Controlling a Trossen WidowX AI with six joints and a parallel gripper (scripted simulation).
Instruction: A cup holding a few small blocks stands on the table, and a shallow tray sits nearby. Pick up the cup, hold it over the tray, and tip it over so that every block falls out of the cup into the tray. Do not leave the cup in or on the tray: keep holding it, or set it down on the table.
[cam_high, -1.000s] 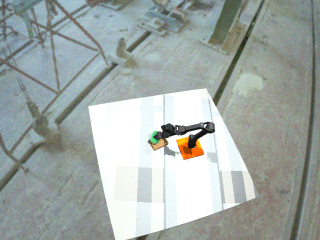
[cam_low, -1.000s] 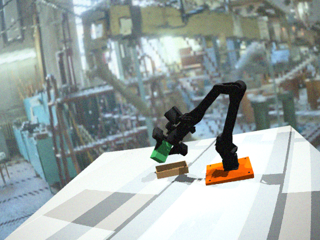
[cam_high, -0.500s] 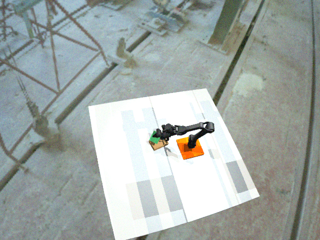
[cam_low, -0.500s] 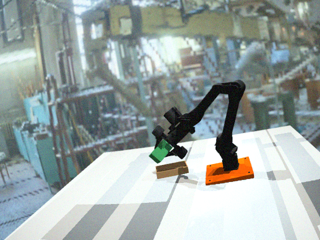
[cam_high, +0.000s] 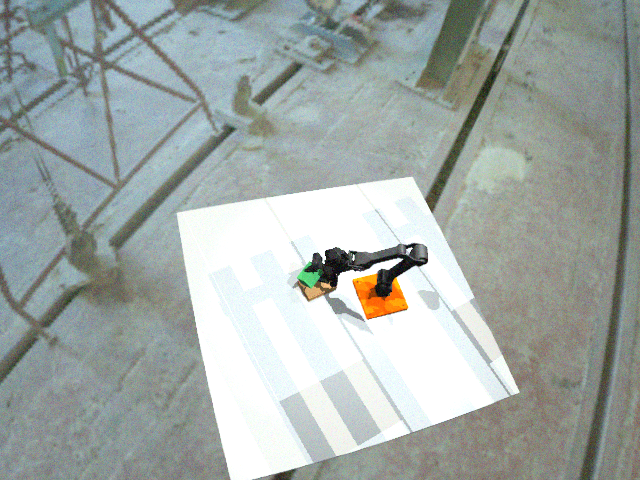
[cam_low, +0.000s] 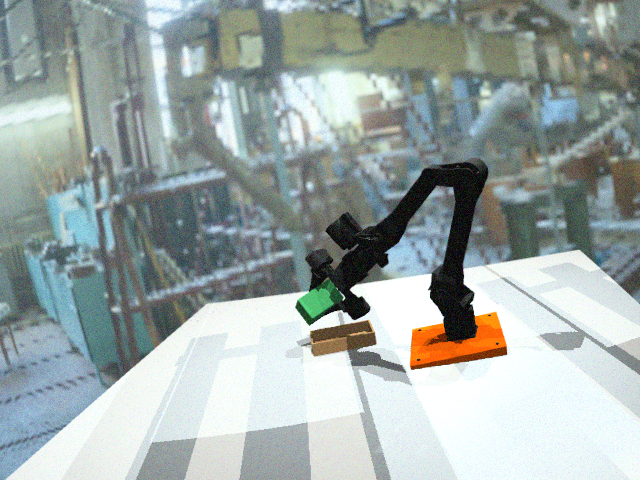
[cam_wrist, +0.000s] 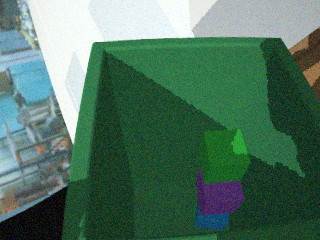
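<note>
Right now the green block is 2 cm below my gripper tip and 1 cm behind it. Also, from my gripper tip: blue block (3 cm to the left, 2 cm below, 1 cm ahead); then purple block (2 cm to the left, 1 cm below); then green square cup (2 cm to the left, 1 cm ahead).
</note>
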